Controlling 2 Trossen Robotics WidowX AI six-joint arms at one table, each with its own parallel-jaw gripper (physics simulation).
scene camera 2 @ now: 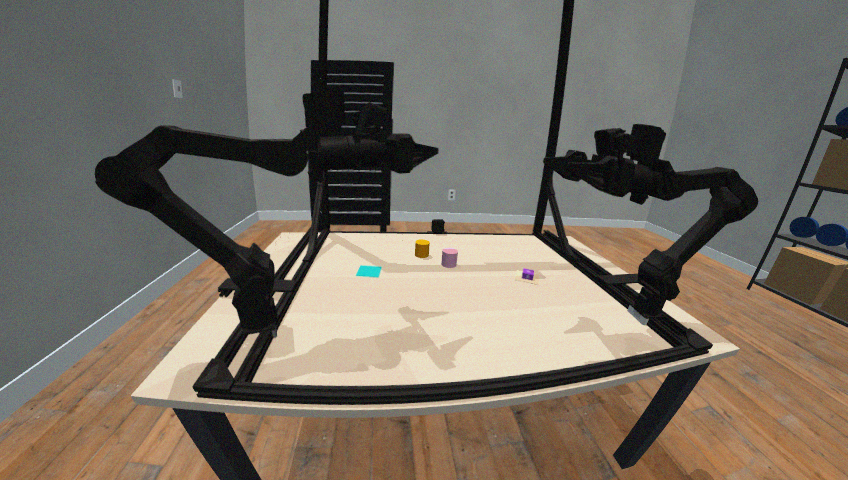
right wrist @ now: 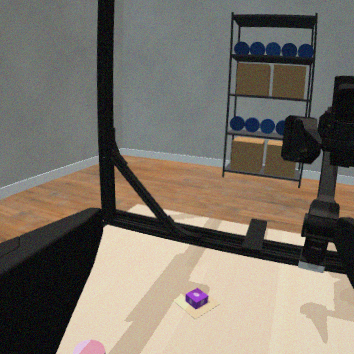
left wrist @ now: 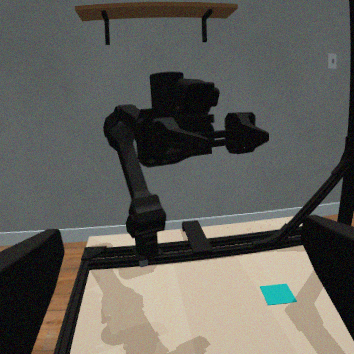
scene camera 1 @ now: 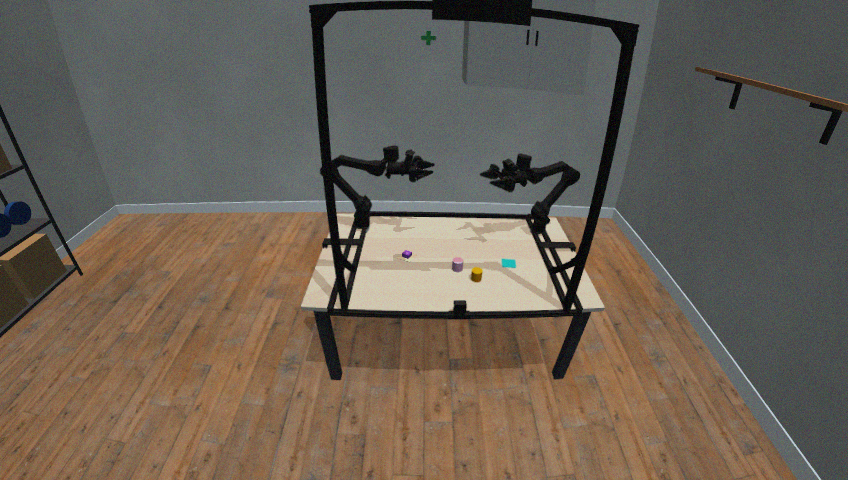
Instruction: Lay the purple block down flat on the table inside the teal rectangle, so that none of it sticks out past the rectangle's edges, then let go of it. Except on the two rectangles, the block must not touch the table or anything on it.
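Frame: origin at the left arm's base, x ahead, y right, z down, level; centimetres.
Seen in the pictures: left gripper, fingertip midpoint: [scene camera 2: 554,162] [left wrist: 183,235] [scene camera 1: 433,168]; right gripper, fingertip midpoint: [scene camera 2: 426,149] [right wrist: 222,225] [left wrist: 239,139] [scene camera 1: 485,178]; left arm's base, link origin: [scene camera 2: 646,310] [right wrist: 312,256] [scene camera 1: 362,225]; right arm's base, link origin: [scene camera 2: 258,322] [left wrist: 146,251] [scene camera 1: 538,230].
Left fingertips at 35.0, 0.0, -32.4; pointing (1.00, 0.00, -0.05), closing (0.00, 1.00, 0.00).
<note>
Offsets run from my left fingertips to a thing's top centre, as dx, dy, dz. "spot": to the spot under its first point. Level surfaces: height alone.
The small purple block @[-9.5, +21.0, +32.4] [scene camera 1: 407,254] [scene camera 2: 528,273] [right wrist: 197,298] lies on a pale tan rectangle @[spot: -6.4, +19.3, +34.2] [right wrist: 197,313] on the left part of the table in scene camera 1. The teal rectangle @[spot: +36.6, +21.5, +34.2] [scene camera 1: 509,263] [scene camera 2: 369,271] [left wrist: 277,293] is flat on the table towards the right arm's side, with nothing on it. My left gripper [scene camera 1: 431,169] [scene camera 2: 557,164] is open and empty, hanging high above the table. My right gripper [scene camera 1: 485,174] [scene camera 2: 432,152] [left wrist: 239,139] is also open and empty, high up and facing the left one.
A pink cylinder @[+13.2, +27.9, +29.8] [scene camera 1: 457,264] [scene camera 2: 450,257] [right wrist: 89,348] and an orange cylinder @[+21.3, +34.1, +29.9] [scene camera 1: 476,274] [scene camera 2: 422,248] stand between the block and the teal rectangle. A black frame [scene camera 1: 322,119] rims the table @[dz +34.4] [scene camera 1: 384,290]. A shelf rack [right wrist: 226,105] stands by the far wall.
</note>
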